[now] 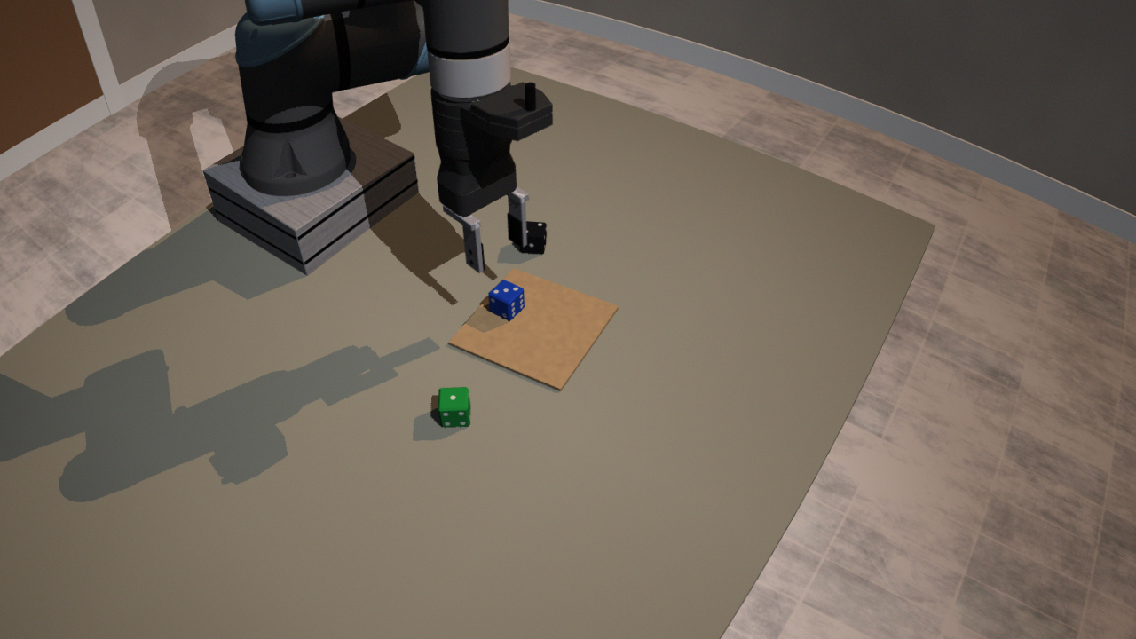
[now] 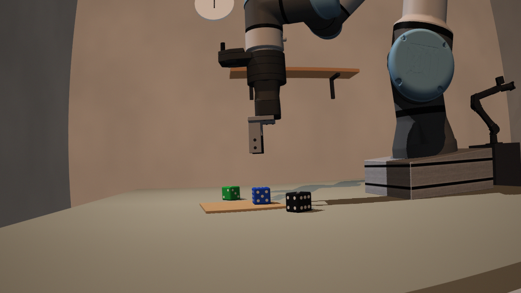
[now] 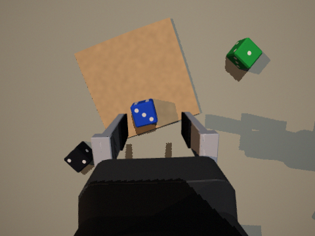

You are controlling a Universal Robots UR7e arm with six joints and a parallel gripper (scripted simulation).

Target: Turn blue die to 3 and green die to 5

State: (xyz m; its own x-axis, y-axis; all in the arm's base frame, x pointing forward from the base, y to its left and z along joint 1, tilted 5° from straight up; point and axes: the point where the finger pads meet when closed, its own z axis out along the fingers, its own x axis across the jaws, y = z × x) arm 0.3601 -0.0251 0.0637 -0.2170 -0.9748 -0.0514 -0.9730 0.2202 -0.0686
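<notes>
My hand is 4 cm short of the green die, 14 cm to the left of it and 10 cm above it. The rest, counted from my hand: brown mat: 4 cm ahead, 1 cm to the left, 11 cm below; black die: 4 cm behind, 13 cm to the left, 10 cm below; blue die: 1 cm to the left, 10 cm below.
</notes>
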